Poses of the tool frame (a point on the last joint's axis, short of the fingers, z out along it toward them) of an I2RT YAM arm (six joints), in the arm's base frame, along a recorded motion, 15 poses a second.
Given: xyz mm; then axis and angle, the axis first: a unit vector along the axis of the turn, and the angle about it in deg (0 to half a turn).
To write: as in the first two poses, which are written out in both.
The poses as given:
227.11, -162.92, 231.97, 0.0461, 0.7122, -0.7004, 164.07
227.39, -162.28, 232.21, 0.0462, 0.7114, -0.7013, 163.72
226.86, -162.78, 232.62, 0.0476, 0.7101, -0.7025, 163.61
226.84, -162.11, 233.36, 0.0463, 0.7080, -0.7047, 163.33
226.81, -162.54, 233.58, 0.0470, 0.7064, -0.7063, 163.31
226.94, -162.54, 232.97, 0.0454, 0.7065, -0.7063, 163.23
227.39, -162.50, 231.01, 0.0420, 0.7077, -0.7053, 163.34
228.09, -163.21, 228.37, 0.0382, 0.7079, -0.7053, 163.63
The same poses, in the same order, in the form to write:
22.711, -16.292, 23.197, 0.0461, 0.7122, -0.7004, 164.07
22.739, -16.228, 23.221, 0.0462, 0.7114, -0.7013, 163.72
22.686, -16.278, 23.262, 0.0476, 0.7101, -0.7025, 163.61
22.684, -16.211, 23.336, 0.0463, 0.7080, -0.7047, 163.33
22.681, -16.254, 23.358, 0.0470, 0.7064, -0.7063, 163.31
22.694, -16.254, 23.297, 0.0454, 0.7065, -0.7063, 163.23
22.739, -16.250, 23.101, 0.0420, 0.7077, -0.7053, 163.34
22.809, -16.321, 22.837, 0.0382, 0.7079, -0.7053, 163.63

